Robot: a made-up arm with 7 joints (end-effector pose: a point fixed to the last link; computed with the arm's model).
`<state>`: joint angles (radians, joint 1 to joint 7).
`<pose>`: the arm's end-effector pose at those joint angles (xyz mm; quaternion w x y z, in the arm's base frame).
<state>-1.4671 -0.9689 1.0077 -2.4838 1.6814 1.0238 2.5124</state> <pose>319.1 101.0 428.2 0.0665 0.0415 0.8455 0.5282</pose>
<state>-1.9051 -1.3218 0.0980 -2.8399 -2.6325 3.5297 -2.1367</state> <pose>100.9 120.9 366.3 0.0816 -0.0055 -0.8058 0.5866</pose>
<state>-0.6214 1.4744 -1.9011 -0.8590 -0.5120 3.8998 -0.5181</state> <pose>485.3 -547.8 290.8 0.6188 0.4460 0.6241 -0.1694</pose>
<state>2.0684 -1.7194 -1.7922 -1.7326 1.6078 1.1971 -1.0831</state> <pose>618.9 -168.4 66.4 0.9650 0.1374 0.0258 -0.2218</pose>
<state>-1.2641 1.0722 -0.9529 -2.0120 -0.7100 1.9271 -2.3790</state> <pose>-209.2 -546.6 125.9 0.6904 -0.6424 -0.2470 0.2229</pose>
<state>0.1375 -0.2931 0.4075 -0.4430 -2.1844 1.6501 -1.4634</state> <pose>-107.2 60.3 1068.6 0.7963 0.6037 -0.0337 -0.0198</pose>
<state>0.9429 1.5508 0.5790 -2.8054 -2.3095 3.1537 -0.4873</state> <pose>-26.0 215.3 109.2 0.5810 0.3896 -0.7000 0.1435</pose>
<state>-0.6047 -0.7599 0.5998 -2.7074 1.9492 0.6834 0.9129</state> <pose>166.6 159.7 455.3 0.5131 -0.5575 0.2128 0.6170</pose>
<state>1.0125 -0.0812 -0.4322 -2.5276 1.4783 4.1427 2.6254</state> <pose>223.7 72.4 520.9 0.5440 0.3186 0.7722 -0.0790</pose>
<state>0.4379 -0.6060 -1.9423 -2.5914 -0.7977 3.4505 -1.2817</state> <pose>-48.3 -374.9 399.6 0.3360 0.8785 0.1698 0.2941</pose>
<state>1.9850 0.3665 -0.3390 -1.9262 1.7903 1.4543 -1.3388</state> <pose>-88.5 560.8 396.0 0.6635 -0.2813 -0.5995 0.3482</pose>
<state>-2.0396 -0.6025 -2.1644 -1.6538 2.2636 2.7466 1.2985</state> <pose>-49.9 566.7 401.2 0.0630 0.4487 -0.5557 -0.6971</pose>
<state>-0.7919 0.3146 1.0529 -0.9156 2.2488 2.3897 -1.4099</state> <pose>492.5 -112.8 809.3 0.6403 -0.2798 -0.0380 -0.7143</pose>
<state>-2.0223 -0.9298 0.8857 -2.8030 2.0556 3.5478 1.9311</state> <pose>101.0 16.7 457.0 0.2787 0.6938 0.3927 -0.5355</pose>
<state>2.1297 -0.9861 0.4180 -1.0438 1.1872 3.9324 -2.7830</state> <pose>197.8 -379.0 758.8 0.3680 -0.2157 0.0143 -0.9044</pose>
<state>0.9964 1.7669 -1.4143 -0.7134 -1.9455 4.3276 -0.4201</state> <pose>478.7 454.5 15.0 0.0518 -0.3859 0.9019 -0.1872</pose>
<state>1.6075 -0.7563 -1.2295 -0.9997 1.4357 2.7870 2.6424</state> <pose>335.6 -464.5 733.9 0.5770 0.2273 0.2712 0.7361</pose>
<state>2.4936 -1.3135 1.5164 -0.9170 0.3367 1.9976 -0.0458</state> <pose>413.4 -702.1 431.3 0.5369 0.6287 -0.5313 -0.1850</pose>
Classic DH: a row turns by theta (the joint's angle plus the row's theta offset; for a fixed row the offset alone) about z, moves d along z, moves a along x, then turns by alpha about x. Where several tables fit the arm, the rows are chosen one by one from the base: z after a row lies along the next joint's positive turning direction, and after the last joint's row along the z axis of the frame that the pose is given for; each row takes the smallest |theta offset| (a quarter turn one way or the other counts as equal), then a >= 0, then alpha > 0; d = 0 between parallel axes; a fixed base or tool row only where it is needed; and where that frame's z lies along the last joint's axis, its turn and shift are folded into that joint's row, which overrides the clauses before.
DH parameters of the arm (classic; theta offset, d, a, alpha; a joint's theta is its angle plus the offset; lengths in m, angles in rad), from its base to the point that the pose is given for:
joint 1: 0 0.202 0 -1.5708
joint 2: 0 0 0 1.5708
joint 3: 0 0.456 0.053 1.5708
joint 4: 0 0 -0.068 -1.5708
joint 5: 0 0.319 0 1.5708
joint 6: 0 0 0.096 1.5708
joint 7: 0 0 0 0

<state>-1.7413 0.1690 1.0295 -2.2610 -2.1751 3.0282 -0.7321</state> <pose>283.6 -188.3 438.9 0.4063 0.4595 0.7861 -0.0768</pose>
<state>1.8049 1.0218 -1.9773 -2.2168 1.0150 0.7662 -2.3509</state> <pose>324.3 244.1 414.0 0.4147 -0.5349 -0.7361 0.0050</pose>
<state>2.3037 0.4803 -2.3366 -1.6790 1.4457 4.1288 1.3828</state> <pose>122.2 131.5 762.4 0.6901 0.1911 0.4654 -0.5203</pose>
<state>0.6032 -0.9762 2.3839 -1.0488 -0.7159 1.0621 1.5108</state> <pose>-750.1 -167.6 371.1 0.1943 -0.5722 -0.4575 -0.6523</pose>
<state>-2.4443 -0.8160 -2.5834 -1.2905 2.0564 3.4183 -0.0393</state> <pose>414.9 483.5 352.5 0.4493 -0.7180 0.5276 0.0654</pose>
